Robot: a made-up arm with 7 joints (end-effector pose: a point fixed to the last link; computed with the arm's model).
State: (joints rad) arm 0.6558 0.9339 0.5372 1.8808 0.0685 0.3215 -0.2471
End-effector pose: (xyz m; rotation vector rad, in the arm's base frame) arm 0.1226 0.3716 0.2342 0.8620 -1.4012 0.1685
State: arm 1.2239 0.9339 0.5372 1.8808 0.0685 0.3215 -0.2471
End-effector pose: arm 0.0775 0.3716 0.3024 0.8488 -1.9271 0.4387
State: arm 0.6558 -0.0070 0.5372 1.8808 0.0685 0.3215 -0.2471
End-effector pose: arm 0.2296 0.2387 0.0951 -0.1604 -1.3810 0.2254
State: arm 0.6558 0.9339 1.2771 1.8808 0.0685 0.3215 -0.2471
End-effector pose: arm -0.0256 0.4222 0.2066 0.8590 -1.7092 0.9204
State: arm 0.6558 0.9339 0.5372 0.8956 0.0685 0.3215 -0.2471
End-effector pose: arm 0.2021 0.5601 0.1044 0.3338 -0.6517 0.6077
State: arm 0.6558 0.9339 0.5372 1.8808 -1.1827 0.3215 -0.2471
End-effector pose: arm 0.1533 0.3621 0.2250 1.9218 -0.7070 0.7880
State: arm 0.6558 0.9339 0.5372 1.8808 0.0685 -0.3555 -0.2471
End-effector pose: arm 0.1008 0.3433 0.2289 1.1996 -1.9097 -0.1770
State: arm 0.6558 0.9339 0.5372 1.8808 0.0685 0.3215 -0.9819
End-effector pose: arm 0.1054 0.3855 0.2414 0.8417 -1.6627 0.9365
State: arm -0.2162 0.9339 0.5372 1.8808 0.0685 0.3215 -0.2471
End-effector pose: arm 0.1059 0.3716 0.1122 0.7913 -0.5824 -0.1962
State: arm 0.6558 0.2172 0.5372 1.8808 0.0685 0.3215 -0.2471
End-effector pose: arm 0.2119 0.2846 0.1182 0.0820 -1.4061 0.2151
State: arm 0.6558 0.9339 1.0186 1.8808 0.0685 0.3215 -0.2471
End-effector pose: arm 0.0258 0.4115 0.2278 0.8702 -1.6143 0.6504
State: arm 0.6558 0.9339 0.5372 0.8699 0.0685 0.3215 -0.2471
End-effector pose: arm 0.2025 0.5634 0.0987 0.3198 -0.6315 0.6174
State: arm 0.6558 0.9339 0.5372 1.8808 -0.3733 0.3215 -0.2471
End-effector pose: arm 0.1319 0.3636 0.2317 1.2605 -1.2077 0.3899
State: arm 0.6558 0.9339 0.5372 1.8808 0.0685 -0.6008 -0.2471
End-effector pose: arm 0.0931 0.3355 0.2214 1.3180 -2.0858 -0.3218
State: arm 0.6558 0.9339 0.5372 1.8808 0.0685 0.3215 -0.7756
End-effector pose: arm 0.1111 0.3820 0.2408 0.8565 -1.6013 0.7153
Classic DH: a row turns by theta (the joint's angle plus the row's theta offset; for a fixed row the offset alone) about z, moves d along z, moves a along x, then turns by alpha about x. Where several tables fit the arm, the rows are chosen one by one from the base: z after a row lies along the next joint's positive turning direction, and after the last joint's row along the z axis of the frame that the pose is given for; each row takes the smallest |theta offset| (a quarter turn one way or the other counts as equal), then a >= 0, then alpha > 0; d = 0 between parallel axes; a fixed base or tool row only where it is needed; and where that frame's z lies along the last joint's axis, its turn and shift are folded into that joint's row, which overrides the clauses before.
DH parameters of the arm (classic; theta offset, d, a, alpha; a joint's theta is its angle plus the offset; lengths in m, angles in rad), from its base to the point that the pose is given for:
base (fixed): 0 0.1911 -0.0167 1.5708
joint 1: -1.5708 -0.1326 0.0078 -1.5708
joint 2: -1.5708 -0.0403 0.023 1.5708
joint 3: -1.5708 -0.321 0.0156 -1.5708
joint 4: 0 -0.0111 -0.0003 1.5708
joint 5: 0 -0.2005 -0.0258 1.5708
joint 6: -1.5708 0.0234 0.0223 -1.5708
joint 7: -0.9165 -0.0558 -0.0021 2.4286
tool (fixed): -1.4445 -0.0493 0 0

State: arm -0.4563 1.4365 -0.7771 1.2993 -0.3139 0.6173 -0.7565
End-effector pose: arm 0.0199 0.4805 -0.0739 1.6704 0.7623 -0.9775
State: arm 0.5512 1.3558 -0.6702 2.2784 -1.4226 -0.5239 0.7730
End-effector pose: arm 0.1239 0.2798 0.0525 -2.4745 -0.6844 1.7602
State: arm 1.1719 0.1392 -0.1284 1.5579 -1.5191 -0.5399 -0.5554
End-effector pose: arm 0.3471 0.0672 0.2251 1.9531 -1.8127 -0.2678
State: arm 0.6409 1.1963 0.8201 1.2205 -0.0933 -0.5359 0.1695
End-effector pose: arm 0.0701 0.5000 0.2540 1.4090 -1.2356 -0.0509
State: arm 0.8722 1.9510 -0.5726 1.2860 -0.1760 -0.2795 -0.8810
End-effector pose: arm 0.1005 0.4868 0.3236 2.0917 -0.7332 -0.0955
